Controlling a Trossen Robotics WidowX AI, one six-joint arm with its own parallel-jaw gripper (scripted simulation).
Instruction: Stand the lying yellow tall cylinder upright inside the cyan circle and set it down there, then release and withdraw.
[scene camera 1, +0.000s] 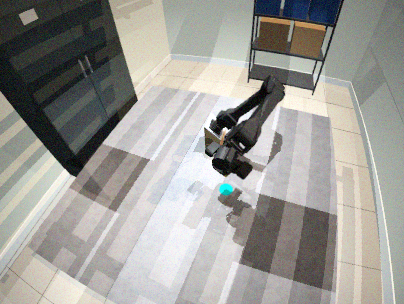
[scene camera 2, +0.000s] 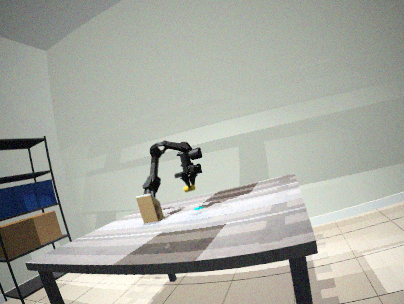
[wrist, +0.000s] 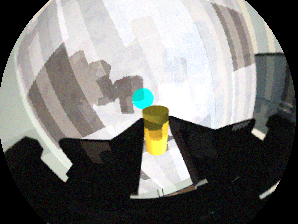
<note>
The gripper (wrist: 156, 120) holds a yellow tall cylinder (wrist: 156, 118).
</note>
